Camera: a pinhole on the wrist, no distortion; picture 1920 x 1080 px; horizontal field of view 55.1 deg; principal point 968.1 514.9 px. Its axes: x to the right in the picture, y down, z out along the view. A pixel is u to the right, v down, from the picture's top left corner.
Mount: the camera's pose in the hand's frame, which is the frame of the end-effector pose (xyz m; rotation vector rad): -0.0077 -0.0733 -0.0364 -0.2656 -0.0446 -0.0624
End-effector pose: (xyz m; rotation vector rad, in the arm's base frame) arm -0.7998 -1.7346 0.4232 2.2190 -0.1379 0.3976
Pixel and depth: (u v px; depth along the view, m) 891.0 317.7 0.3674
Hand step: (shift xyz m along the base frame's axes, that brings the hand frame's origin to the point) 0.0436 -0.2471 -0.2140
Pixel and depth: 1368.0 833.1 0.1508
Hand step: 0.0470 -0.0734 -0.0612
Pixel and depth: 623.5 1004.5 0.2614
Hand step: -0.0271 -0.1947 -0.0856
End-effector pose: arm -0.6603 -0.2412 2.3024 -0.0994 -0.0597 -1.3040
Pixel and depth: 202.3 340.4 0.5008
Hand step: -0.0331 0.2814 0.4206
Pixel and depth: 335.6 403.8 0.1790
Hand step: -0.0503 0.0790 0.1286
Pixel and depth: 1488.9 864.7 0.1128
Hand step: -0.0173 -0.0198 0.0711
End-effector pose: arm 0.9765 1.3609 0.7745 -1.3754 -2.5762 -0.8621
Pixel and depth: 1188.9 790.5 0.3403
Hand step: 0.0843 0.1915 -0.1987
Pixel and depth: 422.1 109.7 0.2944
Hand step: 0.0675 0.0317 -0.2771
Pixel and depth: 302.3 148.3 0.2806
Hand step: 0.0769 0.0161 -0.2653
